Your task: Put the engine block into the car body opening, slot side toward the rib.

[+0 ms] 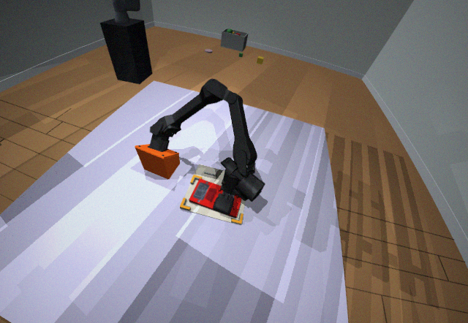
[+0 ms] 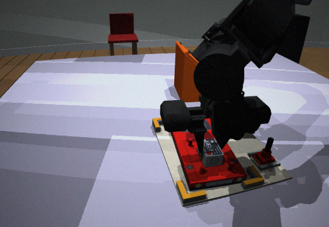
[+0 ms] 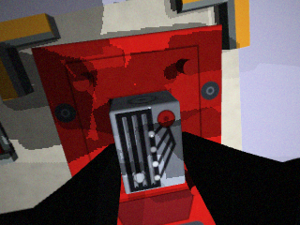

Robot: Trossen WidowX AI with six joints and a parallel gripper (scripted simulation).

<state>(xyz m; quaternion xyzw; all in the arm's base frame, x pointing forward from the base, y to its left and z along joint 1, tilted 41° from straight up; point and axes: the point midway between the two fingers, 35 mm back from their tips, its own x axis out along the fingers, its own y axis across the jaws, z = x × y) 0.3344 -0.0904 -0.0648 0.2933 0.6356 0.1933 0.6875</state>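
Now: the grey engine block 10 mm below my gripper tip. From my gripper tip the other things lie so: black post (120 mm to the left, 30 mm ahead, 10 mm below).
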